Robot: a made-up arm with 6 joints.
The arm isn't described. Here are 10 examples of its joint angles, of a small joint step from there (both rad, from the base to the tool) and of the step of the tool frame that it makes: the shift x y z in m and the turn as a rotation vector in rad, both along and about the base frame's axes.
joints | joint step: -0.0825 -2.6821 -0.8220 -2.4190 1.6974 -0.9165 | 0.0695 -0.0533 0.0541 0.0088 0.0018 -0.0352
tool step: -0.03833 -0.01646 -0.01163 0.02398 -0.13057 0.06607
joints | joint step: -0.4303 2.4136 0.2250 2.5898 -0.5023 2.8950 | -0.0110 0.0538 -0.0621 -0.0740 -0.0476 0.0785
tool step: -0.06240 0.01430 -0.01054 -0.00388 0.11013 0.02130
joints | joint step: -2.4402 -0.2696 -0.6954 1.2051 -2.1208 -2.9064 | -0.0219 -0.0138 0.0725 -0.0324 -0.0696 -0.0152
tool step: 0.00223 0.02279 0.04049 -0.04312 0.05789 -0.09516
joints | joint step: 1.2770 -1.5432 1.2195 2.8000 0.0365 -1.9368 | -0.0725 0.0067 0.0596 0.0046 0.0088 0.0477
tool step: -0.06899 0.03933 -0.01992 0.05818 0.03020 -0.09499
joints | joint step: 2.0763 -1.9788 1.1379 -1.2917 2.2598 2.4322 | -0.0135 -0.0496 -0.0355 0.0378 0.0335 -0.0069
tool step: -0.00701 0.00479 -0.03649 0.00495 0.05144 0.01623
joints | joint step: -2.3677 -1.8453 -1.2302 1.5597 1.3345 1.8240 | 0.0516 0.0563 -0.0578 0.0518 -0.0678 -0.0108
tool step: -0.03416 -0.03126 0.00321 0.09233 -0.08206 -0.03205
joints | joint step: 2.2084 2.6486 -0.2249 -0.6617 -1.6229 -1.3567 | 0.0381 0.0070 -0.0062 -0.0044 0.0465 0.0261
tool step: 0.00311 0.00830 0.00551 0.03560 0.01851 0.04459
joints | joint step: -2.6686 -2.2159 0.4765 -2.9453 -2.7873 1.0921 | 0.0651 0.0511 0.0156 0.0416 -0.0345 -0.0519
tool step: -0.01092 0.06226 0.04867 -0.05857 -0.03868 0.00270
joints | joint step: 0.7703 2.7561 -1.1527 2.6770 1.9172 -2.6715 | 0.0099 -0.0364 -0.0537 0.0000 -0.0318 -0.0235
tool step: 0.01689 0.01397 0.01583 0.02177 0.01970 0.02891
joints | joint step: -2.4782 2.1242 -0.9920 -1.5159 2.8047 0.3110 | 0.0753 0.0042 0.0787 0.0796 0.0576 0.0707
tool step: 0.00028 0.02608 -0.04043 -0.04427 0.03933 0.13527
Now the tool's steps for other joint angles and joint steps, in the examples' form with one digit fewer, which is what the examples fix.
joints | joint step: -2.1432 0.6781 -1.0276 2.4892 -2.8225 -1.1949 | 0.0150 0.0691 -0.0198 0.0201 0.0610 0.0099
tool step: 0.0194 0.0114 -0.0329 0.0992 -0.1046 0.0196
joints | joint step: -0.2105 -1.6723 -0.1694 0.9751 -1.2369 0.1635 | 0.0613 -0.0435 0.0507 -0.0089 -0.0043 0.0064
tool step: -0.0396 -0.0450 -0.0459 -0.0153 -0.0854 0.0681
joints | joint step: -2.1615 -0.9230 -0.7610 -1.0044 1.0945 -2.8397 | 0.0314 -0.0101 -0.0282 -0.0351 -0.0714 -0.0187
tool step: 0.0080 -0.0037 -0.0188 0.0167 -0.0504 0.1068
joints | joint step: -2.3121 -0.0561 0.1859 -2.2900 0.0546 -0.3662 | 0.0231 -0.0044 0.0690 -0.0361 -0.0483 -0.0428
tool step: 0.0162 -0.0091 0.0434 -0.1238 0.0218 0.0783
